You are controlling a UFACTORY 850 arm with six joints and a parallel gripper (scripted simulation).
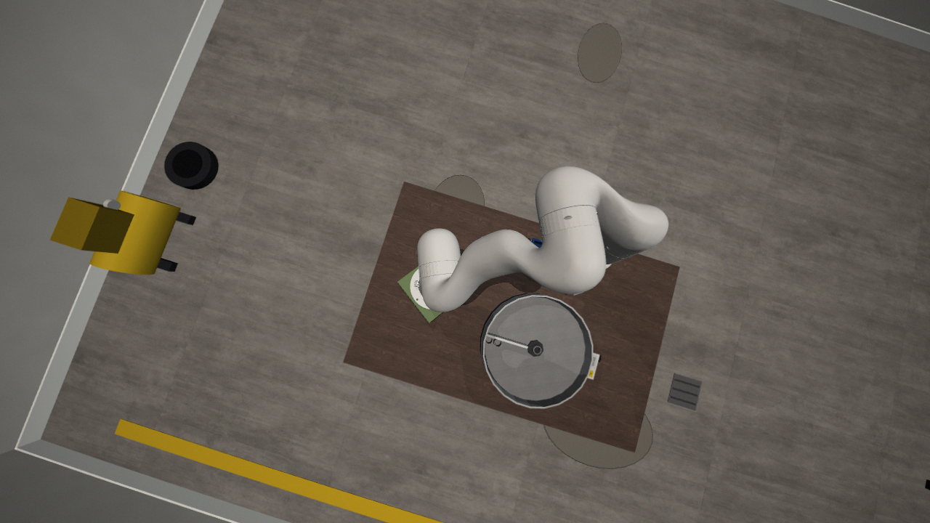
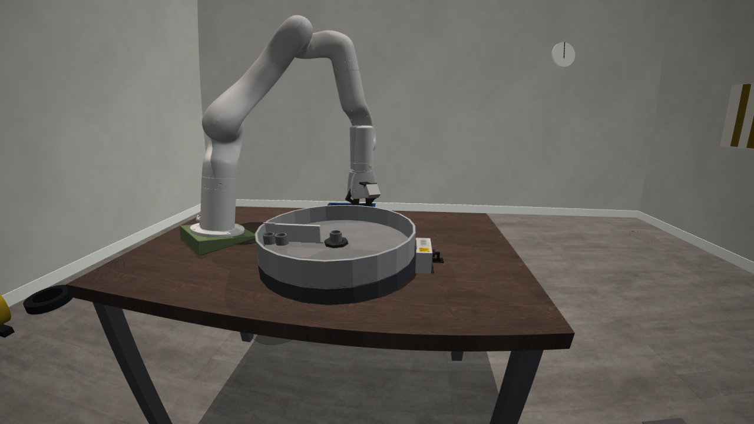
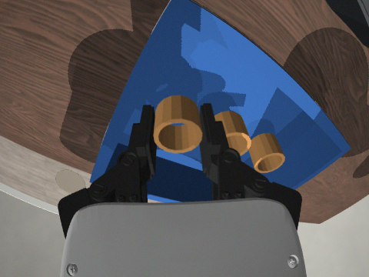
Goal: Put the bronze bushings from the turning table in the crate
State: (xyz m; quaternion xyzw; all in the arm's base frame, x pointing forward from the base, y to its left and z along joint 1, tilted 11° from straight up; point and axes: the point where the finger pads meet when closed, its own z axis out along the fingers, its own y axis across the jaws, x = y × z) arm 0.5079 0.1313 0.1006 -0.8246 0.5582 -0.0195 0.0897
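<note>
My gripper is now 5 cm past the blue crate, 1 cm to the right of it and 2 cm above it. The rest, counted from my hand: grey turning table: 9 cm behind, 35 cm to the right, 1 cm above.
</note>
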